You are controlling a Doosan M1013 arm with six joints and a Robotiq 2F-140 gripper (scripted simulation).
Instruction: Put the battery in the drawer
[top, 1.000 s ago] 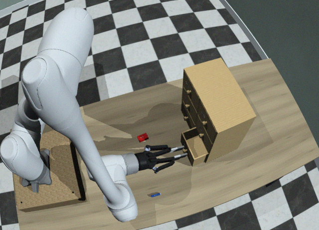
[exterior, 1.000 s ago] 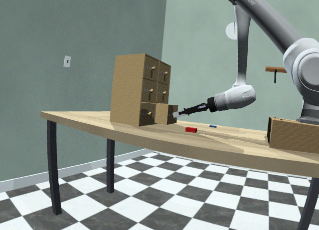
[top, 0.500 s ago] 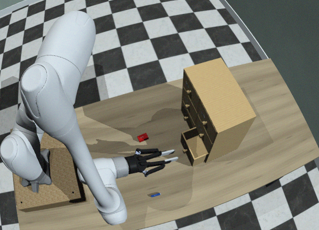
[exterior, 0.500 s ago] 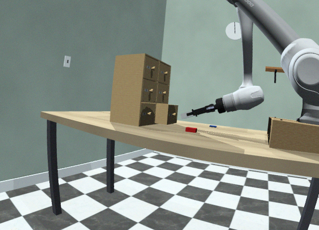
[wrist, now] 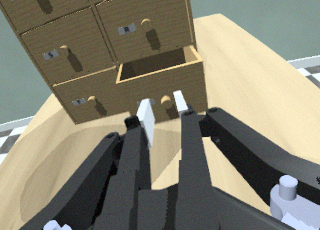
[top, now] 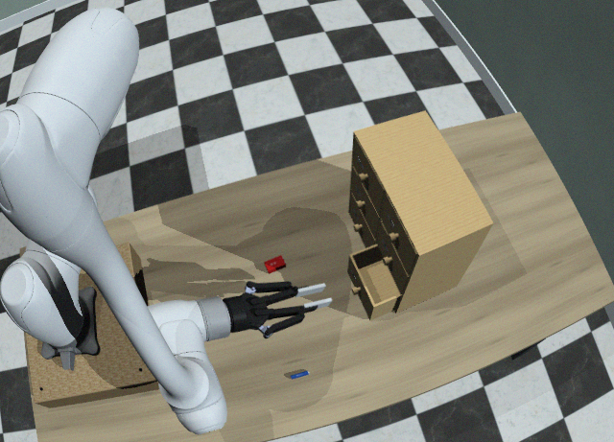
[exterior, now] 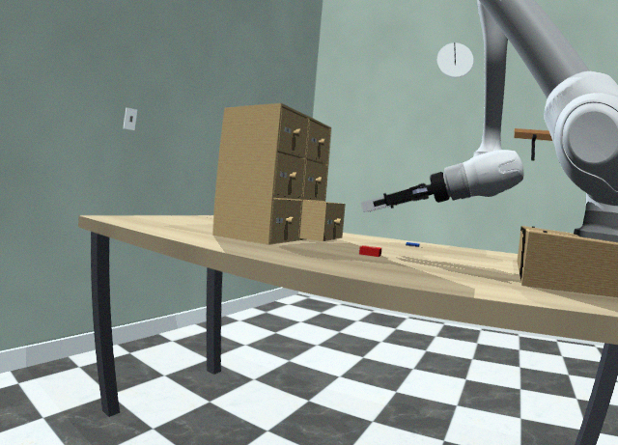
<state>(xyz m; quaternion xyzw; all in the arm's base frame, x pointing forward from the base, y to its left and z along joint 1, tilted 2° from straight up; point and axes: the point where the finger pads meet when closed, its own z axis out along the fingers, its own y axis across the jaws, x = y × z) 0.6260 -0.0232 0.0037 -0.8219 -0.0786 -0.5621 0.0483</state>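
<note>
My hand is 6 cm past the red nine-volt battery, 14 cm to the right of it and 11 cm above it. From my hand the other things lie so: small blue object (6 cm behind, 15 cm to the right, 11 cm below); then drawer (19 cm ahead, 4 cm to the left, 8 cm below).
</note>
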